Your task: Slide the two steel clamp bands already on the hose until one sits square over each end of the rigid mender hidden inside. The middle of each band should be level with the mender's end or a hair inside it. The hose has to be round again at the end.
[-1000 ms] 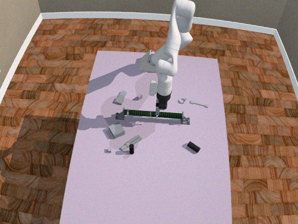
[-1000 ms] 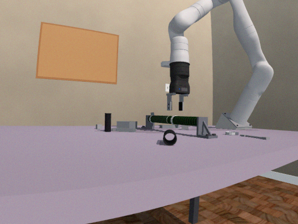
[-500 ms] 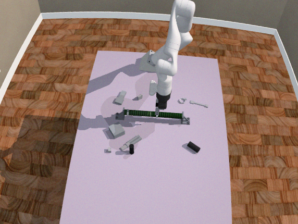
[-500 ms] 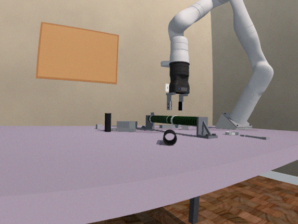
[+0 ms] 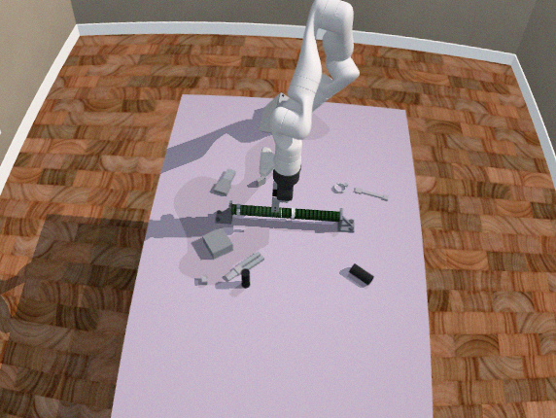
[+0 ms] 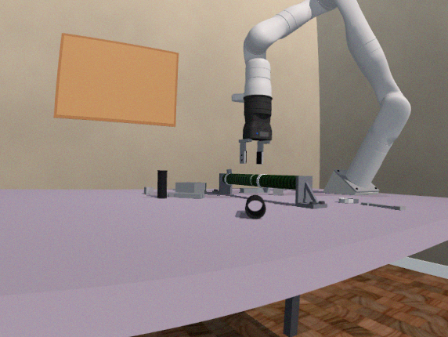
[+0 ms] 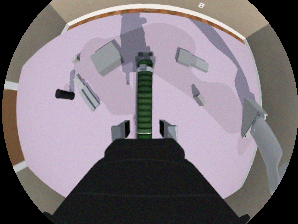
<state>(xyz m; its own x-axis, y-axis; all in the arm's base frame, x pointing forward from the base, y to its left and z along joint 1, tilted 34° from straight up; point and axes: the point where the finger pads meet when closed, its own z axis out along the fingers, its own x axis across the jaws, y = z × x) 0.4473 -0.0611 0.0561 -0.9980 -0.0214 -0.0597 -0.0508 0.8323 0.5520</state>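
My gripper is now 11 cm short of the grey block, 16 cm to the left of it and 9 cm above it. Round my hand: black cylinder: 23 cm ahead, 6 cm to the right, 8 cm below; then flat wrench: 15 cm behind, 31 cm to the left, 11 cm below.
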